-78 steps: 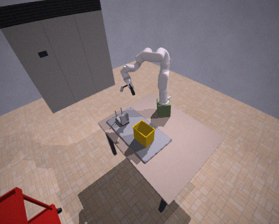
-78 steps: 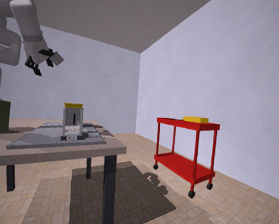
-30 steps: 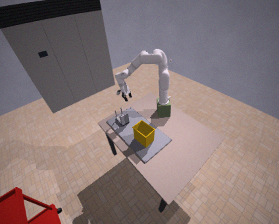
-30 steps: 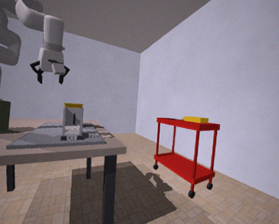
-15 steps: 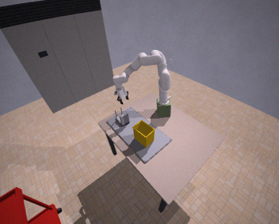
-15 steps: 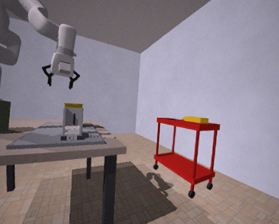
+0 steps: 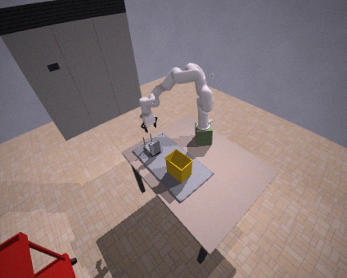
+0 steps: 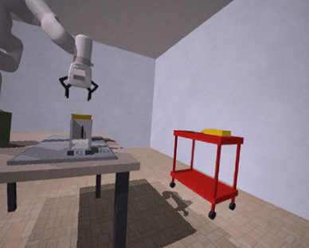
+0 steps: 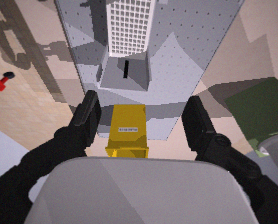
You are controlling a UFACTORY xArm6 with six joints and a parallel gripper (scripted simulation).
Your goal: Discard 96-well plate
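My gripper is now 3 cm short of the rack label, 8 cm to the left of it and 25 cm above it. The rest, counted from my hand: yellow plastics bin W1: 4 cm behind, 36 cm to the left, 17 cm below.
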